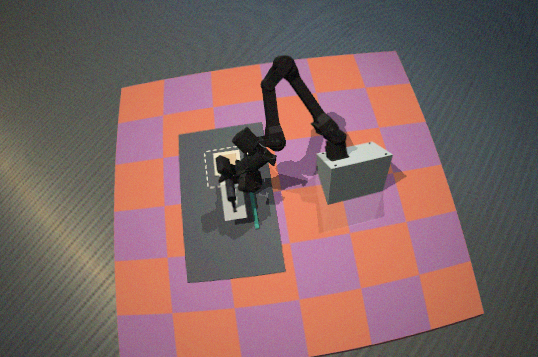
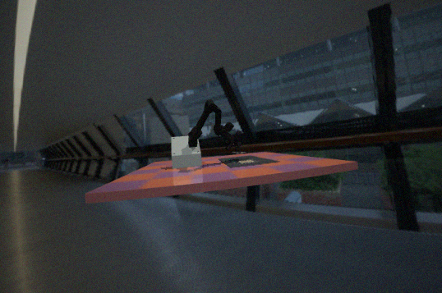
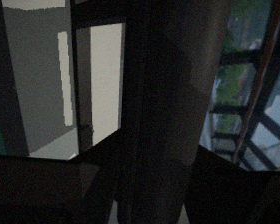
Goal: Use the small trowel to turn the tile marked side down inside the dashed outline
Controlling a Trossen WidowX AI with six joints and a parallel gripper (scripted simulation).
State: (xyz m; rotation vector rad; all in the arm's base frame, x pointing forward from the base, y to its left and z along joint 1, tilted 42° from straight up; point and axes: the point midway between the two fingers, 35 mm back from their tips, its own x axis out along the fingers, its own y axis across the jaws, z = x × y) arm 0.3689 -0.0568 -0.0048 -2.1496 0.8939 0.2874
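The dark mat is 130 mm below my gripper tip. The rest, counted from my gripper tip: cream tile (150 mm to the right, 110 mm below, 30 mm behind); green trowel (110 mm below, 90 mm behind, 20 mm to the left).
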